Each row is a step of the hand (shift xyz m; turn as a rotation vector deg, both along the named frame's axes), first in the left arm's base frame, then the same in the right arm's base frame.
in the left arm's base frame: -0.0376 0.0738 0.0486 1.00 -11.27 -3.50
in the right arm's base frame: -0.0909 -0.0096 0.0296 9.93 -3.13 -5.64
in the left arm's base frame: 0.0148 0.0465 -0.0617 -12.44 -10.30 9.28
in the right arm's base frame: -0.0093 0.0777 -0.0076 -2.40 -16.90 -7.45
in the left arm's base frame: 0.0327 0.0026 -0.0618 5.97 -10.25 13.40
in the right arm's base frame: 0.0344 0.0598 -0.0116 7.75 -13.91 8.17
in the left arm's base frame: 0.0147 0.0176 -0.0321 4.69 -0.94 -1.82
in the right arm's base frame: 0.0044 0.0392 -0.0014 4.05 2.45 1.94
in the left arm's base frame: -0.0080 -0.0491 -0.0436 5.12 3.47 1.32
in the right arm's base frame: 0.0432 0.0040 -0.0499 0.20 2.59 5.77
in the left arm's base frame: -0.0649 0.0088 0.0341 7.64 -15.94 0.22
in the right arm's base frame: -0.0553 -0.0430 -0.0233 16.50 -6.33 -0.49
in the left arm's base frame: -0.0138 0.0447 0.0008 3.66 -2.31 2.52
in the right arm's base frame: -0.0420 0.0192 0.0077 3.30 -1.98 3.21
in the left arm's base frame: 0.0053 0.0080 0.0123 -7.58 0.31 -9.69
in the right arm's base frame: -0.0060 -0.0033 0.0140 -2.31 5.09 -10.96
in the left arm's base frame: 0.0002 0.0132 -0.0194 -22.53 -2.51 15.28
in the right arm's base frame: -0.0046 0.0222 -0.0061 -15.96 -20.62 -8.21
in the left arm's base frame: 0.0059 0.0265 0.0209 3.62 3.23 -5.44
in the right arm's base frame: -0.0217 0.0004 0.0266 1.25 7.15 0.66
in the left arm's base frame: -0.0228 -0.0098 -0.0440 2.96 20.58 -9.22
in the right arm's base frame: 0.0050 0.0209 -0.0457 -11.09 19.31 4.62
